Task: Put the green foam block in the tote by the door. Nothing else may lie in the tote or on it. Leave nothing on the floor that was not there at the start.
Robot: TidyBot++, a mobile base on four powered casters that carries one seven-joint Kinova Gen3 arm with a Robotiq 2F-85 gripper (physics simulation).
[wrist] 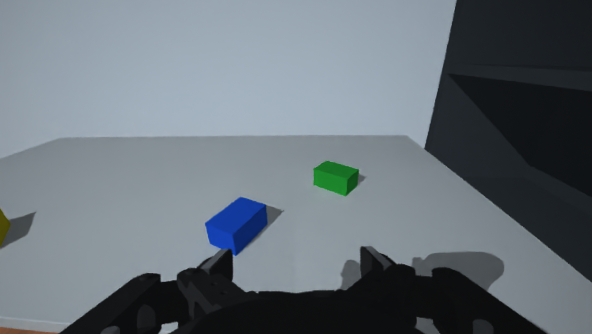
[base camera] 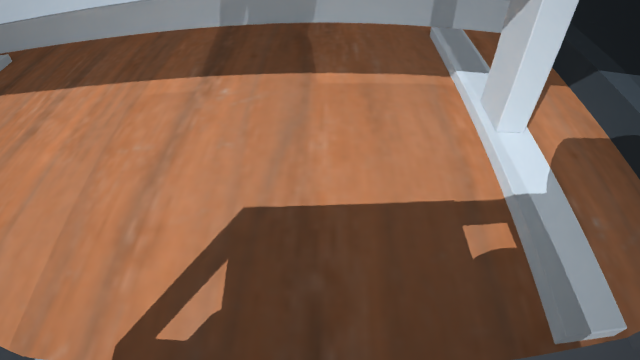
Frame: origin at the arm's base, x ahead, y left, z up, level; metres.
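Seen in the pictures: gripper, fingertip midpoint: (wrist: 296, 262).
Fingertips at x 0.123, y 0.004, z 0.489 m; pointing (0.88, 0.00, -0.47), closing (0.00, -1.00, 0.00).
Note:
Pixels of each thing's top centre, then the offset from my fingertips to it. "spot": a spot on its surface instead. Level surfaces: height alone.
- green foam block at its top centre: (wrist: 336, 169) dx +0.385, dy -0.098, dz -0.120 m
- white table at its surface level: dz -0.165 m
- blue block at its top centre: (wrist: 236, 213) dx +0.216, dy +0.103, dz -0.120 m
- yellow block at a spot on its surface: (wrist: 3, 228) spot: dx +0.216, dy +0.569, dz -0.153 m
- white table leg at a spot on its surface: (base camera: 530, 70) spot: dx +0.365, dy -0.291, dz -0.749 m
The green foam block (wrist: 335, 178) lies on the white table (wrist: 150, 170), right of the middle and toward the back in the wrist view. My gripper (wrist: 296, 262) is open, with nothing between its fingers. It is above the near part of the table, and the green block is beyond the fingertips, a little to the right. The tote does not show in either view.
A blue block (wrist: 236, 225) lies nearer, beyond the left finger. Part of a yellow block (wrist: 3, 228) shows at the left edge. A dark shelf unit (wrist: 437, 120) stands along the table's right side. A white table leg (base camera: 530, 70) and its foot (base camera: 525, 160) stand at the base's front right.

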